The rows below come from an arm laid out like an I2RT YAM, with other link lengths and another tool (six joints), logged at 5 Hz.
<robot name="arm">
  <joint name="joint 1" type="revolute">
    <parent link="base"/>
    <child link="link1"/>
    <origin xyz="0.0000 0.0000 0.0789"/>
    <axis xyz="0 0 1"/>
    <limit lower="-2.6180" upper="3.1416"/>
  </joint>
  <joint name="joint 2" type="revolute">
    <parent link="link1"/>
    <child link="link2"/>
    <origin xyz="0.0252 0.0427 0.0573"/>
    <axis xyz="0 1 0"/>
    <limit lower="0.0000" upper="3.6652"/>
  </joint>
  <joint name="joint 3" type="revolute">
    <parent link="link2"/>
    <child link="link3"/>
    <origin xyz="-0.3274 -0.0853 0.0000"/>
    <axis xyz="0 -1 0"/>
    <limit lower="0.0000" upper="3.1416"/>
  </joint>
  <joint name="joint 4" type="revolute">
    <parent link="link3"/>
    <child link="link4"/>
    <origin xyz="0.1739 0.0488 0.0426"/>
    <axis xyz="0 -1 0"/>
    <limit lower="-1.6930" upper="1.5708"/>
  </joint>
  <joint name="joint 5" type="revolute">
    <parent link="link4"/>
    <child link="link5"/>
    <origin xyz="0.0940 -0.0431 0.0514"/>
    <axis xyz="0 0 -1"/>
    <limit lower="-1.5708" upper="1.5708"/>
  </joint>
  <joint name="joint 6" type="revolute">
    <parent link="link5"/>
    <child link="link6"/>
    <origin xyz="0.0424 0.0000 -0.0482"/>
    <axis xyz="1 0 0"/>
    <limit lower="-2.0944" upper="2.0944"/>
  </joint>
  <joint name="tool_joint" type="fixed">
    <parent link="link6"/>
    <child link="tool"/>
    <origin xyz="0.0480 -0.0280 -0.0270" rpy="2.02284 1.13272 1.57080"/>
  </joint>
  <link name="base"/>
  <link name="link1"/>
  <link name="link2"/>
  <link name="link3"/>
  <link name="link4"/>
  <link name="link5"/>
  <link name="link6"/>
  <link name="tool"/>
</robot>
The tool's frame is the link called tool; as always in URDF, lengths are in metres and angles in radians.
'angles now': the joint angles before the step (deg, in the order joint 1, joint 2, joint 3, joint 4, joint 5, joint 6). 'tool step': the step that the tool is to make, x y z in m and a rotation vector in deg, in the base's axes. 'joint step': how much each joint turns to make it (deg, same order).
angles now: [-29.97, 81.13, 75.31, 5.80, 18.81, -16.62]
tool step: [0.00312, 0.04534, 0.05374, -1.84, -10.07, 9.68]
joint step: [7.10, -4.38, 6.77, -2.28, -2.37, 3.17]
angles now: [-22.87, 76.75, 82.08, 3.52, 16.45, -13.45]
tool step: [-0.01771, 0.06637, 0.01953, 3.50, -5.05, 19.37]
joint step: [8.97, -8.61, 1.76, -8.07, -9.41, 6.76]
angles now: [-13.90, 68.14, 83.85, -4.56, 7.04, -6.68]
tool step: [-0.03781, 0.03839, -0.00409, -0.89, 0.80, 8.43]
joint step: [8.70, -8.53, -1.50, -7.55, 0.07, -1.05]
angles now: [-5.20, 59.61, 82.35, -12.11, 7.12, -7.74]
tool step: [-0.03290, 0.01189, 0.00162, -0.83, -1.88, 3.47]
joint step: [3.44, -5.72, -0.43, -3.28, -0.17, -0.70]
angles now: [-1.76, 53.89, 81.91, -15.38, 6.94, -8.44]
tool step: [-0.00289, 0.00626, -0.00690, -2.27, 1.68, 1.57]
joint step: [4.32, -1.42, -1.04, -1.68, 2.22, -2.81]
